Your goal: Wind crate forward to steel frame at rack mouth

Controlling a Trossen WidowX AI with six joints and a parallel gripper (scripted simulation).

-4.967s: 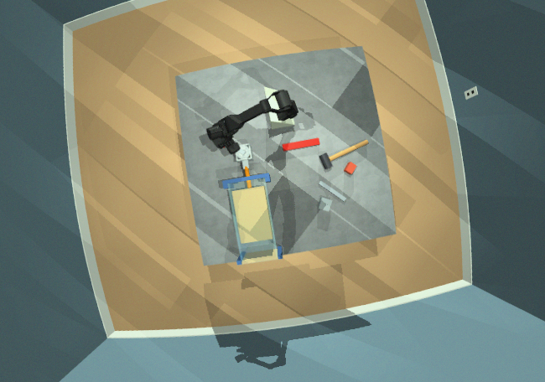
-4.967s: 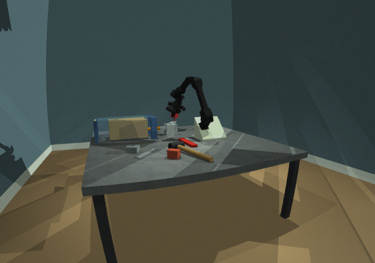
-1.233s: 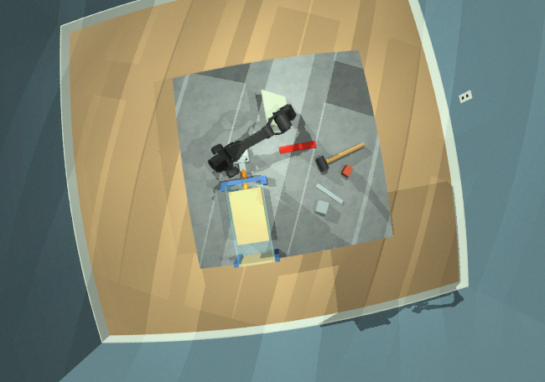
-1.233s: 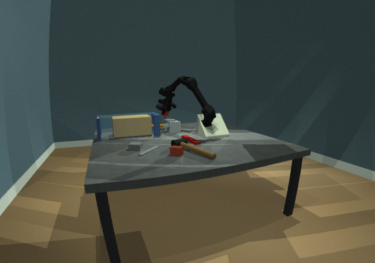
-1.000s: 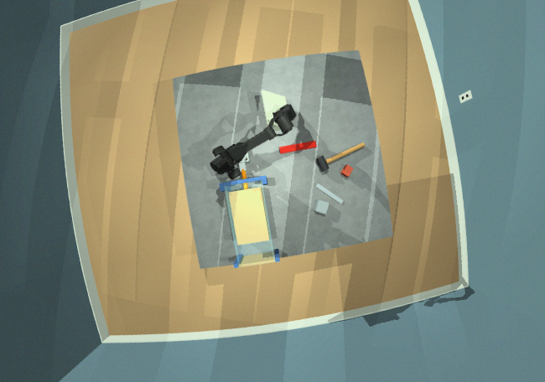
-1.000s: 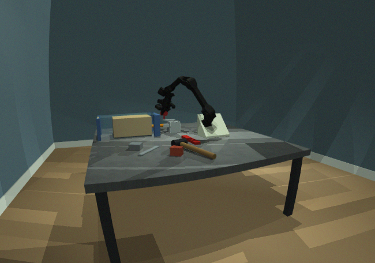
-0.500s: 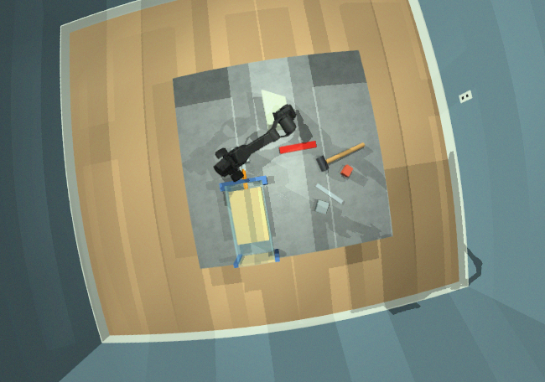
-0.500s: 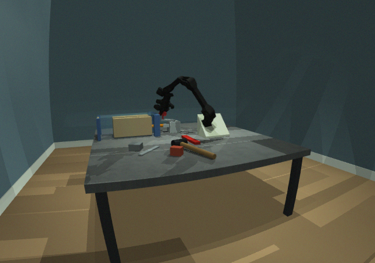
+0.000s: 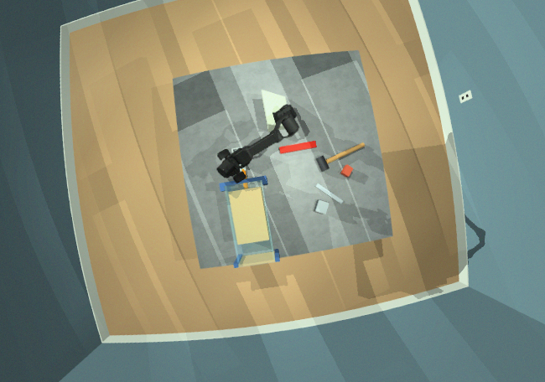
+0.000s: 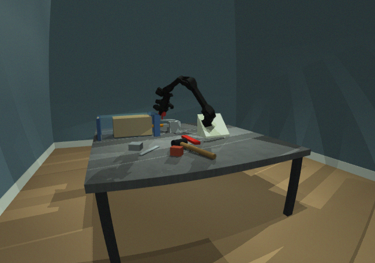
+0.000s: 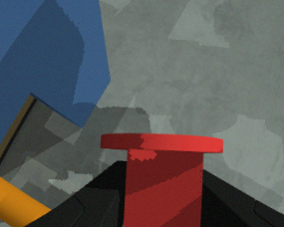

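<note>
The winch handle is 3 cm behind my gripper tip, 4 cm to the left of it and 3 cm below it. Also, from my gripper tip: clear-panelled cubby (32 cm ahead, 3 cm to the left, 2 cm below); then grey winch (10 cm behind, 7 cm to the left, 10 cm below); then red spool-shaped handle grip (1 cm behind, 1 cm to the left).
</note>
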